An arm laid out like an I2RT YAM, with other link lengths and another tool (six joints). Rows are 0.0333 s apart.
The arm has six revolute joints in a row. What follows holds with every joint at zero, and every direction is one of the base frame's.
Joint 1 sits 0.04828 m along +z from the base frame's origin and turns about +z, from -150 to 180 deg.
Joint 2 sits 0.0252 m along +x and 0.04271 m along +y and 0.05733 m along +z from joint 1 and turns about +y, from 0 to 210 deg.
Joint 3 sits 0.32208 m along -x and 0.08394 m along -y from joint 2 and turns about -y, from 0 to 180 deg.
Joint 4 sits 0.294 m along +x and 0.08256 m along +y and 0.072 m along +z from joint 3 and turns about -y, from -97 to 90 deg.
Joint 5 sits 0.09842 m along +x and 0.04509 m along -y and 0.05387 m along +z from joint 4 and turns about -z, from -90 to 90 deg.
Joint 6 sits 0.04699 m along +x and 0.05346 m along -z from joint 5 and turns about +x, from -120 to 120 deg.
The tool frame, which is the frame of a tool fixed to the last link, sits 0.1 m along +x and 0.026 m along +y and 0.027 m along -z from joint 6; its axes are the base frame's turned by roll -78.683, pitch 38.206 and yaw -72.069 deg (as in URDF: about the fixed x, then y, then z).
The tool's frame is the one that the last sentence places.
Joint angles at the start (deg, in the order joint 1, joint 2, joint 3, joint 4, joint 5, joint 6): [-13.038 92.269 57.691 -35.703 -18.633 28.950]
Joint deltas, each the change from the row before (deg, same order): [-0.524 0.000 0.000 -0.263 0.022 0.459]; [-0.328 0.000 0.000 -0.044 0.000 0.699]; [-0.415 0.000 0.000 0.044 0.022 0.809]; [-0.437 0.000 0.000 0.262 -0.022 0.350]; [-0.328 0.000 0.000 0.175 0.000 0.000]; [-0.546 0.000 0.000 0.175 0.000 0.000]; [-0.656 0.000 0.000 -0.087 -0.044 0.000]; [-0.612 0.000 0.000 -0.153 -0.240 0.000]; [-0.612 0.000 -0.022 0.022 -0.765 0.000]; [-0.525 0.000 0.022 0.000 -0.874 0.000]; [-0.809 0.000 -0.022 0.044 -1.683 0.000]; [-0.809 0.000 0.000 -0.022 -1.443 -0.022]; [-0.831 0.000 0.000 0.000 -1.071 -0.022]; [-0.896 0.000 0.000 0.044 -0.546 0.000]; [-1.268 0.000 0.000 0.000 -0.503 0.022]
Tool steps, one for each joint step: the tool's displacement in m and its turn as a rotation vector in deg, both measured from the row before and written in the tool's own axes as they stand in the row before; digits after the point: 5 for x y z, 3 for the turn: [0.00106 -0.00311 -0.00124 0.391 0.157 0.944]; [-0.00005 -0.00212 -0.00058 0.362 -0.015 0.947]; [-0.00038 -0.00289 -0.00063 0.483 -0.102 1.081]; [-0.00093 -0.00321 -0.00053 0.395 -0.317 0.578]; [-0.00045 -0.00241 -0.00045 0.243 -0.213 0.183]; [-0.00033 -0.00386 -0.00087 0.380 -0.250 0.349]; [0.00062 -0.00413 -0.00138 0.350 -0.049 0.543]; [0.00063 -0.00327 -0.00144 0.128 -0.048 0.580]; [-0.00034 -0.00221 -0.00145 -0.319 -0.362 0.640]; [-0.00080 -0.00138 -0.00146 -0.467 -0.408 0.587]; [-0.00132 -0.00131 -0.00234 -1.027 -0.743 0.978]; [-0.00111 -0.00178 -0.00245 -0.817 -0.644 0.912]; [-0.00089 -0.00282 -0.00241 -0.454 -0.562 0.825]; [-0.00057 -0.00453 -0.00238 0.085 -0.453 0.747]; [-0.00037 -0.00696 -0.00338 0.364 -0.509 1.041]
